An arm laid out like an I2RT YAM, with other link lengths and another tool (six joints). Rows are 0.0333 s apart.
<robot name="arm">
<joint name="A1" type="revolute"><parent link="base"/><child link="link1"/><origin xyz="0 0 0.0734"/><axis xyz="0 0 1"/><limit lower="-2.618" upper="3.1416"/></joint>
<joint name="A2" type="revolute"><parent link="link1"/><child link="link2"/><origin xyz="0.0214 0.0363 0.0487" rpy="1.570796 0 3.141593"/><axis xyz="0 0 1"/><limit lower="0" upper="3.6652"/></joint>
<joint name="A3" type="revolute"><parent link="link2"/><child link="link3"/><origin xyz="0.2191 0 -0.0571" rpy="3.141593 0 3.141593"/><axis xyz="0 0 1"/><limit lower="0" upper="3.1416"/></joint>
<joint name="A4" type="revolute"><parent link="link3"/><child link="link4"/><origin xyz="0.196 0.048 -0.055" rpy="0 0 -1.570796"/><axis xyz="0 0 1"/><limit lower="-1.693" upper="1.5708"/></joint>
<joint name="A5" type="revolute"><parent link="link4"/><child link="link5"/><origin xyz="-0.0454 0.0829 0.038" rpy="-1.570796 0 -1.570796"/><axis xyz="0 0 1"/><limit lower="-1.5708" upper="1.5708"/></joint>
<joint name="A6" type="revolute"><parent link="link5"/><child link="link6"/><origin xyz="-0.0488 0 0.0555" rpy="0 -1.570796 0"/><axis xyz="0 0 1"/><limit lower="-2.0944" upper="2.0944"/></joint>
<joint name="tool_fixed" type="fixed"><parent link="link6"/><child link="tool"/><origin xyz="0.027 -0.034 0.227" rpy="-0.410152 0 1.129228"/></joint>
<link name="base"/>
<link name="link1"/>
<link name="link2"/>
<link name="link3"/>
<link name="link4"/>
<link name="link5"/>
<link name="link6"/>
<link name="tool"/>
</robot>
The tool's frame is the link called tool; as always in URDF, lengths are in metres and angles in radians.
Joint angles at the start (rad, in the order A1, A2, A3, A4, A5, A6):
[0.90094, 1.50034, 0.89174, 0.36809, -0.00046, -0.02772]
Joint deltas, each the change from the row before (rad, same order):
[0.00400, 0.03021, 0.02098, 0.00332, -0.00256, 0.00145]
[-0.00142, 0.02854, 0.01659, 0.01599, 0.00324, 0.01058]
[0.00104, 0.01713, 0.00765, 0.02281, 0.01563, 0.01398]
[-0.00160, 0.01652, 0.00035, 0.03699, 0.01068, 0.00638]
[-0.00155, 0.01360, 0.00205, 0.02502, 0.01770, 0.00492]
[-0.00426, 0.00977, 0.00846, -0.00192, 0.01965, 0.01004]
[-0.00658, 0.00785, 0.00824, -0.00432, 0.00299, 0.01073]
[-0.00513, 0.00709, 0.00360, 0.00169, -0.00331, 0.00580]
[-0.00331, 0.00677, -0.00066, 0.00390, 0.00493, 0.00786]
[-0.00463, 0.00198, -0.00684, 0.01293, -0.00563, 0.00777]
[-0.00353, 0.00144, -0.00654, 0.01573, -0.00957, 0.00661]
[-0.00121, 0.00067, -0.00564, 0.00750, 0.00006, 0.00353]
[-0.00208, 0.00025, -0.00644, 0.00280, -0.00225, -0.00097]
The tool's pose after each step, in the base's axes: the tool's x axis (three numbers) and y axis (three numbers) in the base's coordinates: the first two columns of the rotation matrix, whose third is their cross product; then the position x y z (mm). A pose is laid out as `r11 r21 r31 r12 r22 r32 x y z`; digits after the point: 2 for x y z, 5 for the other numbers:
-0.77145 0.46279 -0.43668 -0.44055 0.10669 0.89136 362.76 400.83 143.98
-0.77027 0.47219 -0.42863 -0.43538 0.10175 0.89448 367.30 404.36 142.95
-0.76165 0.49263 -0.42095 -0.43412 0.09436 0.89590 372.41 405.42 145.40
-0.75077 0.51070 -0.41896 -0.44178 0.08334 0.89325 377.86 406.44 149.34
-0.73730 0.53031 -0.41852 -0.44679 0.08191 0.89088 383.87 405.04 151.73
-0.72618 0.54964 -0.41298 -0.43889 0.09175 0.89384 390.01 400.76 150.15
-0.72371 0.55958 -0.40388 -0.42908 0.09350 0.89841 393.75 398.74 148.47
-0.72433 0.56295 -0.39805 -0.42357 0.09220 0.90116 395.72 398.32 146.91
-0.72160 0.57074 -0.39186 -0.41628 0.09457 0.90431 398.02 396.42 144.04
-0.72267 0.57478 -0.38389 -0.41279 0.08659 0.90670 398.73 395.98 143.50
-0.72574 0.57590 -0.37634 -0.41205 0.07419 0.90814 398.54 397.05 144.37
-0.72528 0.57854 -0.37318 -0.41031 0.07202 0.90910 398.75 396.38 143.51
-0.72626 0.57707 -0.37355 -0.40838 0.07493 0.90973 398.57 395.27 140.98

